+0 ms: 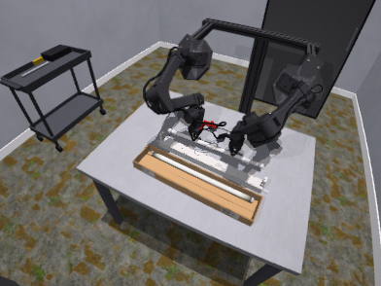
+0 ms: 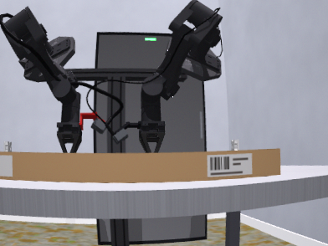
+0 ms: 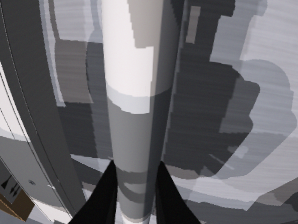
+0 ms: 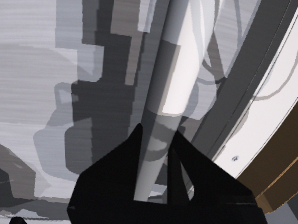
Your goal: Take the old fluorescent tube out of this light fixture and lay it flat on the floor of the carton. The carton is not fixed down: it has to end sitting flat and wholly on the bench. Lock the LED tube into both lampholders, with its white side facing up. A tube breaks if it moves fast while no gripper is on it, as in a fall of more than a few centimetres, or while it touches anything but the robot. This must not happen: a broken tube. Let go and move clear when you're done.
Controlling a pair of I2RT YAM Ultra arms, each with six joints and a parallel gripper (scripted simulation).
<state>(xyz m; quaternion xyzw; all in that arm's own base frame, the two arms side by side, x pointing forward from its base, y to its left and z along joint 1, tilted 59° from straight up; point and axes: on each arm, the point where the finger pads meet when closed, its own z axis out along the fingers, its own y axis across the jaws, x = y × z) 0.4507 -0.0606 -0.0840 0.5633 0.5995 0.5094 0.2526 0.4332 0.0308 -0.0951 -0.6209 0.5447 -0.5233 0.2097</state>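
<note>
My left hand is 120 mm to the left of the LED tube and 10 mm above it. Also, from my left hand: light fixture 100 mm to the right, 100 mm ahead, 10 mm above; carton 250 mm ahead, 110 mm to the right, 20 mm below; old fluorescent tube 200 mm ahead, 110 mm to the right, 30 mm below.
Right now my right hand is 12 cm to the right of the LED tube and 1 cm above it. The rest, counted from my right hand: light fixture (10 cm ahead, 14 cm to the left, 1 cm above); then carton (25 cm ahead, 13 cm to the left, 2 cm below); then old fluorescent tube (20 cm ahead, 13 cm to the left, 2 cm below).
</note>
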